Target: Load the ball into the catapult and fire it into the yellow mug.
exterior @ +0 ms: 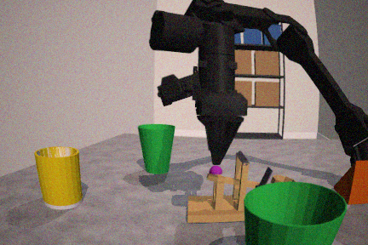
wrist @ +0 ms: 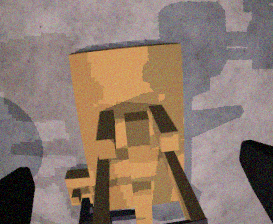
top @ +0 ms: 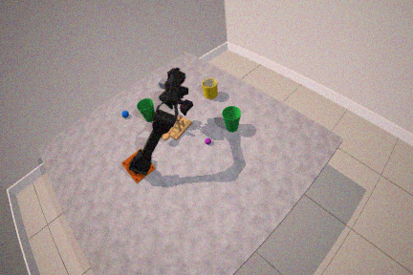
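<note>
Right now my gripper tip is 4 cm past the catapult upright frame, 2 cm to the left of it and 3 cm above it. From my gripper tip the other things lie so: wooden catapult 7 cm behind, 1 cm to the right, 6 cm below; then purple ball 4 cm ahead, 20 cm to the right, 9 cm below; then yellow mug 27 cm ahead, 9 cm to the left, 8 cm below.
</note>
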